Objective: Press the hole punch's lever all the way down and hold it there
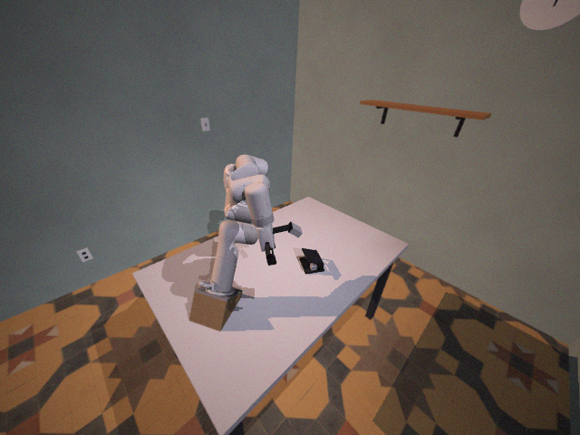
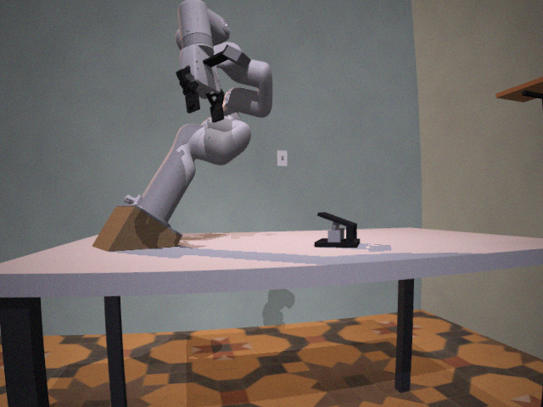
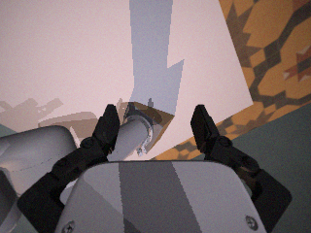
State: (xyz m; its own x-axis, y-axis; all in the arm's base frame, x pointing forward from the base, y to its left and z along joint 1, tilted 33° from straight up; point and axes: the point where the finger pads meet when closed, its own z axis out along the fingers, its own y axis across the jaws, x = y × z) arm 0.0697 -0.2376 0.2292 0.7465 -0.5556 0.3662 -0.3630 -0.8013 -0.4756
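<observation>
Right now my hand is 31 cm short of the hole punch lever, 15 cm to the right of it and 26 cm above it. The rest, counted from my hand: black hole punch 32 cm ahead, 15 cm to the left, 28 cm below.
</observation>
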